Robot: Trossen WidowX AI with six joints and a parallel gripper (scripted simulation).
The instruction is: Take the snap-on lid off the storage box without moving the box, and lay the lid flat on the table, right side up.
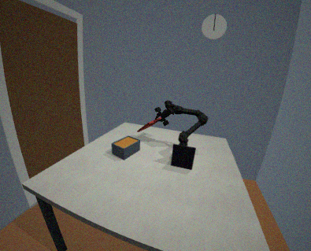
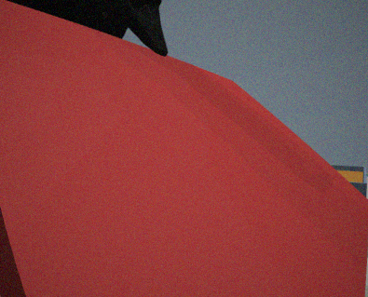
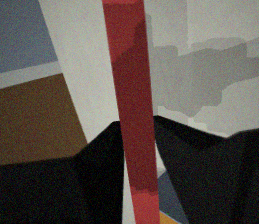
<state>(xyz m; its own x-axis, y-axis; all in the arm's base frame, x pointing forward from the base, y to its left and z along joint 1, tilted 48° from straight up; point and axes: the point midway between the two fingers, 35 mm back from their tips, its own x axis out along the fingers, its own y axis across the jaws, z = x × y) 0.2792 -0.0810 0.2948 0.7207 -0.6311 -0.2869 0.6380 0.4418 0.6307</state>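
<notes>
The red lid lies 60 mm ahead of my gripper tip, 50 mm below it and 20 mm to the right of it. Also, from my gripper tip: storage box 310 mm to the left, 170 mm below, 160 mm ahead.
</notes>
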